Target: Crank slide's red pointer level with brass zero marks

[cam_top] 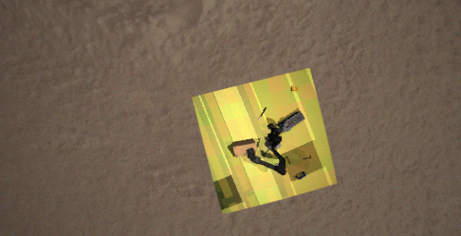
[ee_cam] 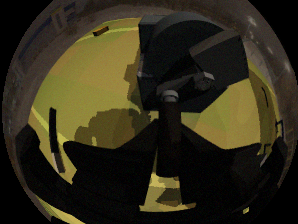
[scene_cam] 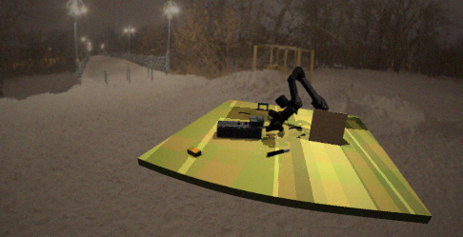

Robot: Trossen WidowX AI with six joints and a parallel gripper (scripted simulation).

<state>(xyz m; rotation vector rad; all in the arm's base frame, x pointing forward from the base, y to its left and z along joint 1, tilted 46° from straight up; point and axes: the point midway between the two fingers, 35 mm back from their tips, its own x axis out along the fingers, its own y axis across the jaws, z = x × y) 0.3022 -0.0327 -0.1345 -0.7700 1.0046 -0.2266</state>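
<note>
The red pointer is 120 mm ahead of my gripper tip and 40 mm above it. The rest, counted from my gripper tip: black stick (190 mm to the left, 100 mm behind, 30 mm below); crank handle (30 mm above, 20 mm behind); grey block (160 mm to the right, 60 mm behind).
</note>
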